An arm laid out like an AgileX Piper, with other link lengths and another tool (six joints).
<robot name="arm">
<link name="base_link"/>
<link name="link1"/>
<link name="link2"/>
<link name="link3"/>
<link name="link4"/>
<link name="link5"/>
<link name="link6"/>
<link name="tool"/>
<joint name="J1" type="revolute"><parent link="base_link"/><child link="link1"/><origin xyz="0 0 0.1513" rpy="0 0 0"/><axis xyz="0 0 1"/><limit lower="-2.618" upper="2.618"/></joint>
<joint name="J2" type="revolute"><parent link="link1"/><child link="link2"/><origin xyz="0 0 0" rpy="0 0 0"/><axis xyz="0 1 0"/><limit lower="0" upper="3.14"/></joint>
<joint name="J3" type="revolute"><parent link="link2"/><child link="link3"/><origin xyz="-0.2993 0 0.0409" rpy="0 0 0"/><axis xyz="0 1 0"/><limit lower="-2.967" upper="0"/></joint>
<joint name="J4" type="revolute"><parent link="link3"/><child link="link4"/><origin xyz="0.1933 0 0.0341" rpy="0 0 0"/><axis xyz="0.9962 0 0.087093"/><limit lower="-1.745" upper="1.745"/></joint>
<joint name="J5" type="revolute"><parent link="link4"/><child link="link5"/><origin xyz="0 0 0" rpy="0 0 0"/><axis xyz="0 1 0"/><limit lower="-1.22" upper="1.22"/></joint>
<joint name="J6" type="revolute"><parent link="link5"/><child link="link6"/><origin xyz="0.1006 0 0.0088" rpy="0 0 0"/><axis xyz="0.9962 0 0.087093"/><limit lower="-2.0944" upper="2.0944"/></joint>
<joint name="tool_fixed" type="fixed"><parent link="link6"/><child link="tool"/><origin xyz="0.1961 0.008 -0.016" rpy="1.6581 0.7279 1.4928"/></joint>
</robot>
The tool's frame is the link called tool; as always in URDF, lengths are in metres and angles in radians.
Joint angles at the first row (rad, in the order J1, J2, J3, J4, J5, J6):
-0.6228, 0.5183, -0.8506, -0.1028, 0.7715, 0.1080
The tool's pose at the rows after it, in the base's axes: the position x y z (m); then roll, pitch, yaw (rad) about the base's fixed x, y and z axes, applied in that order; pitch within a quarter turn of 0, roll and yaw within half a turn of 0:
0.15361 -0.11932 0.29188 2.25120 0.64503 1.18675
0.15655 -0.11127 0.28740 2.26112 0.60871 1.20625
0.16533 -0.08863 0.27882 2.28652 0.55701 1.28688
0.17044 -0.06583 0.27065 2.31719 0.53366 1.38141
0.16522 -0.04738 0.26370 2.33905 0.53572 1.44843
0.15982 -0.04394 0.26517 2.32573 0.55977 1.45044
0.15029 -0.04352 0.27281 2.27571 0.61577 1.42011
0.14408 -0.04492 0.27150 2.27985 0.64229 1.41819
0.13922 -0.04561 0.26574 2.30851 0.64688 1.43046
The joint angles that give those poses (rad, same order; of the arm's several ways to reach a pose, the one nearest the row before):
-0.6227, 0.5183, -0.8507, -0.0807, 0.7968, 0.1080
-0.6227, 0.5183, -0.8506, -0.0448, 0.8136, 0.1080
-0.6228, 0.5183, -0.8506, 0.0611, 0.8494, 0.0498
-0.6227, 0.5139, -0.8506, 0.1564, 0.8940, -0.0317
-0.6227, 0.4796, -0.8506, 0.2050, 0.9532, -0.0881
-0.6228, 0.4455, -0.8506, 0.2038, 0.9686, -0.1031
-0.6227, 0.3799, -0.8506, 0.1848, 0.9736, -0.1177
-0.6227, 0.3582, -0.8506, 0.1663, 0.9877, -0.1267
-0.6228, 0.3541, -0.8506, 0.1516, 1.0105, -0.1271

